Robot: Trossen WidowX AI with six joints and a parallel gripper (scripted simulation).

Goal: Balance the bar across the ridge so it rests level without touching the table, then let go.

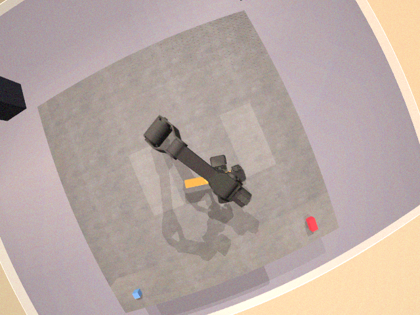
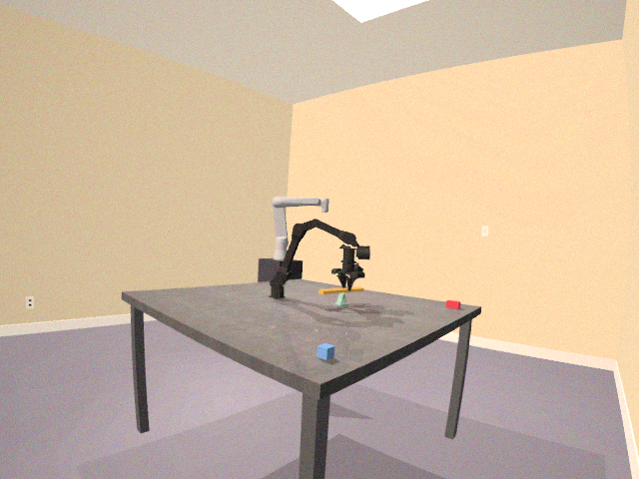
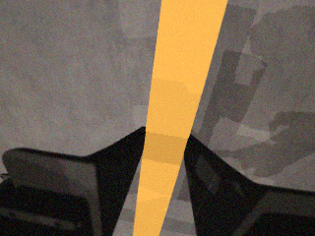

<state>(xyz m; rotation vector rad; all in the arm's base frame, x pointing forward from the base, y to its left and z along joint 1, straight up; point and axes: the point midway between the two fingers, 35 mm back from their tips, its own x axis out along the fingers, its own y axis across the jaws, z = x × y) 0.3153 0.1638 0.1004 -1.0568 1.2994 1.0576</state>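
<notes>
My gripper tip is 30 mm to the left of the orange bar and 10 mm past it. The rest, counted from my gripper tip: small blue cube: 660 mm to the right, 420 mm ahead, 50 mm below; then red block: 420 mm ahead, 340 mm to the left, 50 mm below.
</notes>
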